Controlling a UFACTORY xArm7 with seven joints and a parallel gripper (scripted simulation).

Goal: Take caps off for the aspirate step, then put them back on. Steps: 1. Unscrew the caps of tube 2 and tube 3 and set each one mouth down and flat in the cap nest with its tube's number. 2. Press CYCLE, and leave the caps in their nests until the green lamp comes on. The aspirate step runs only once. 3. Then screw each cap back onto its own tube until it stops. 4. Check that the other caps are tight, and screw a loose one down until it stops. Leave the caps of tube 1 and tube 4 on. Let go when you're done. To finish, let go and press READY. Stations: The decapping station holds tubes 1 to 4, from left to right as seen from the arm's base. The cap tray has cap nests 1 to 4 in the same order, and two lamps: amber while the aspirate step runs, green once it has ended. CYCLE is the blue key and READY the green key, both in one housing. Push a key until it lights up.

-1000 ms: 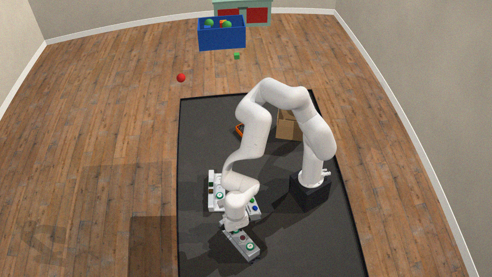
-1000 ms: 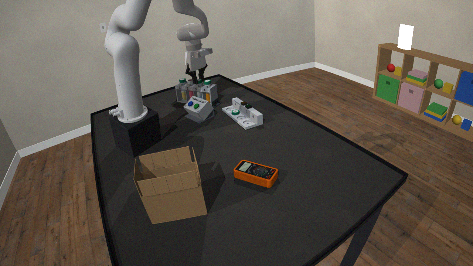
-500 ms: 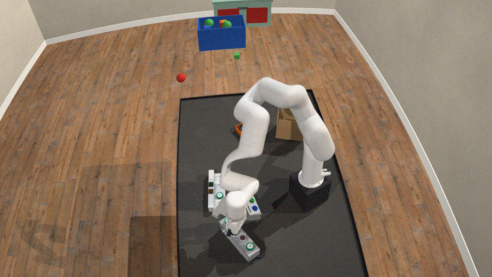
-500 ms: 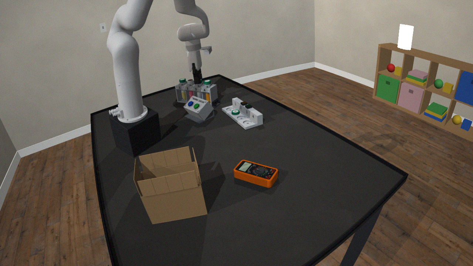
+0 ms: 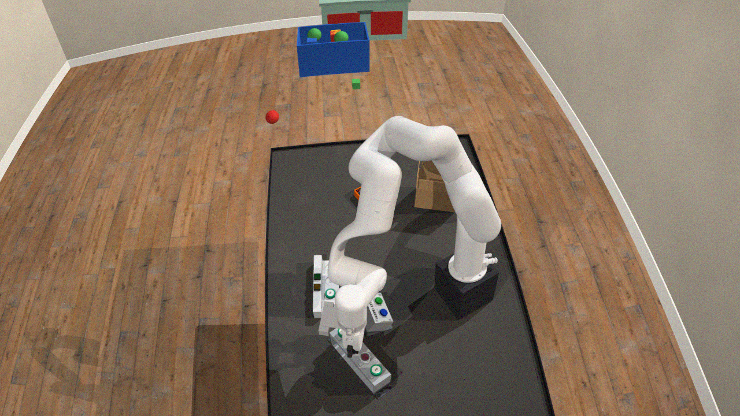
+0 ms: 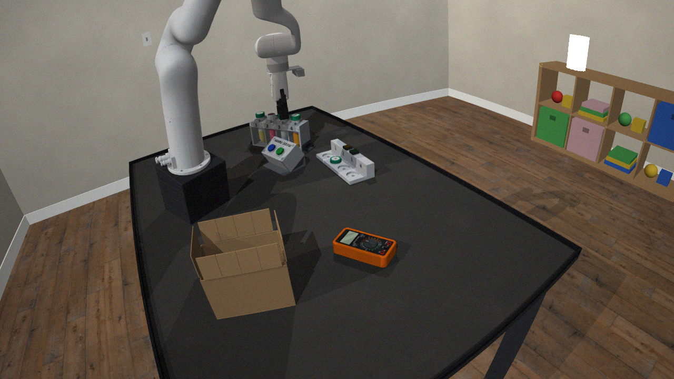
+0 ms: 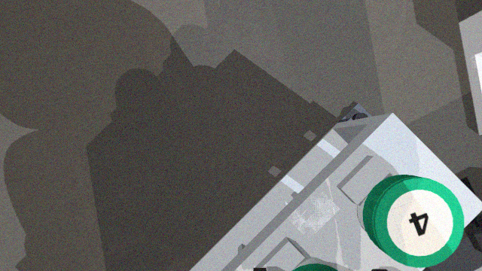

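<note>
The cap is 3 cm ahead of my hand, 4 cm to the right of it and 1 cm below it. The rest, counted from my hand: blue key 10 cm behind, 12 cm to the right, 6 cm below; green key 9 cm behind, 17 cm to the right, 6 cm below; key housing 8 cm behind, 14 cm to the right, 8 cm below.
</note>
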